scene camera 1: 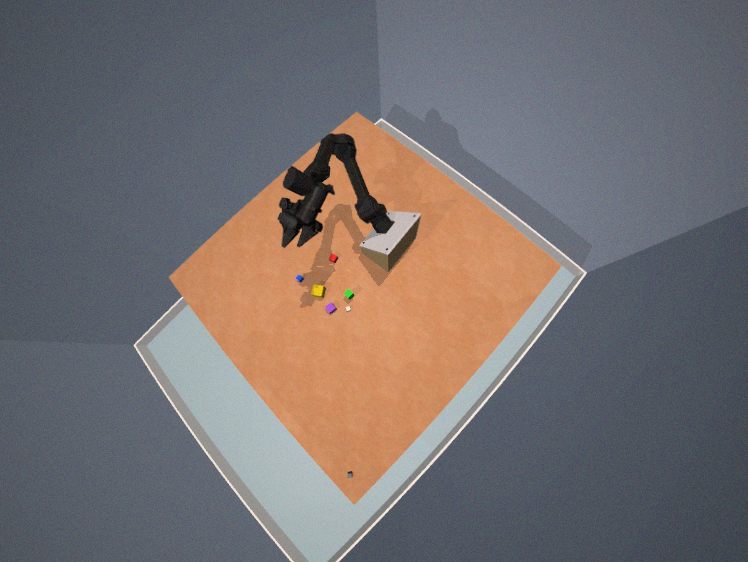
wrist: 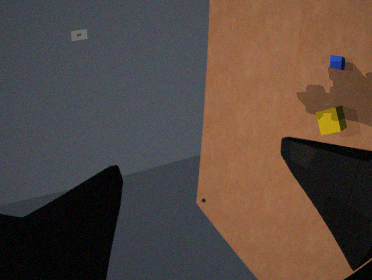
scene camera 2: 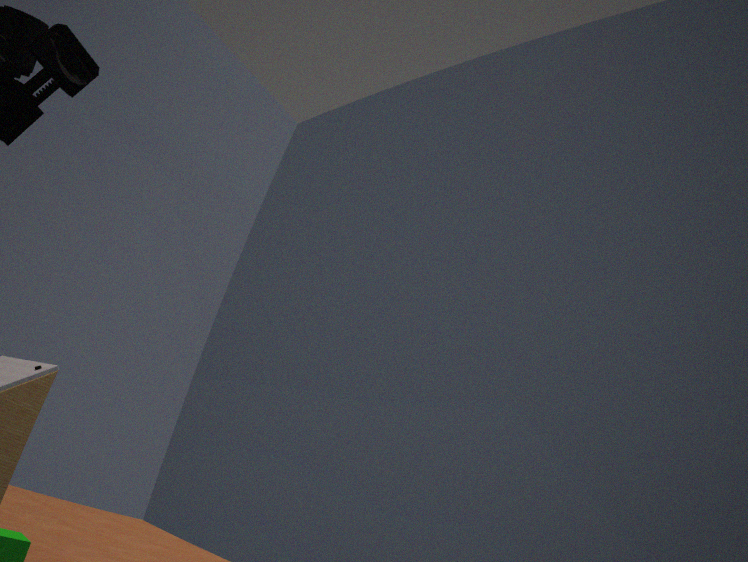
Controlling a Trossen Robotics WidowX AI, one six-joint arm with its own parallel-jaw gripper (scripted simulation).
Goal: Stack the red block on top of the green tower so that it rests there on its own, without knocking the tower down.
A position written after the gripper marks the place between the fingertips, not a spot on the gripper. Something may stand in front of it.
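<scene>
Open and holding nothing, the gripper [scene camera 2: 23, 114] is visible in scene camera 1 [scene camera 1: 291, 247] as well, and the wrist view shows the gripper too [wrist: 204, 160].
</scene>
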